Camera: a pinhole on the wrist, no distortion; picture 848 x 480 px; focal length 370.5 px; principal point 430.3 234.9 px. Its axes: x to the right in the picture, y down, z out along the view. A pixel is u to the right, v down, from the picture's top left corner.
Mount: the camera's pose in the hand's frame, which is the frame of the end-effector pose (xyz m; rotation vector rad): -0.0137 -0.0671 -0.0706 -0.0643 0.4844 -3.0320
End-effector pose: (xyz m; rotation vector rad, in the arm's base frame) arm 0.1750 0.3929 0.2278 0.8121 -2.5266 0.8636
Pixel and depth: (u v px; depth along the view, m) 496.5 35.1 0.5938
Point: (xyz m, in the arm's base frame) 0.1502 0.0821 -0.2940
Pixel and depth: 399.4 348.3 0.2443
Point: 0.2684 0.1569 0.2300
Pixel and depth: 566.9 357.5 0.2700
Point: 0.3752 0.1692 0.1691
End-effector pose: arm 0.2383 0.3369 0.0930 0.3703 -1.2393 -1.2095
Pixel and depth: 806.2 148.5 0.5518
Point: -0.1969 0.9285 -0.1299
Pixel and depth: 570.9 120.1 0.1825
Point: 0.1074 0.4175 0.0391
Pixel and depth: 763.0 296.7 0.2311
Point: 0.0515 0.4894 -0.1100
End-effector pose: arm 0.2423 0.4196 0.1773 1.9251 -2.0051 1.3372
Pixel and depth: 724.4 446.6 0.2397
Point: 0.5814 0.5350 0.1481
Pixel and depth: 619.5 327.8 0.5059
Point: 0.7884 0.4354 -0.0030
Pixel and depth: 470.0 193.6 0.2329
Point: 0.4261 0.3641 0.1233
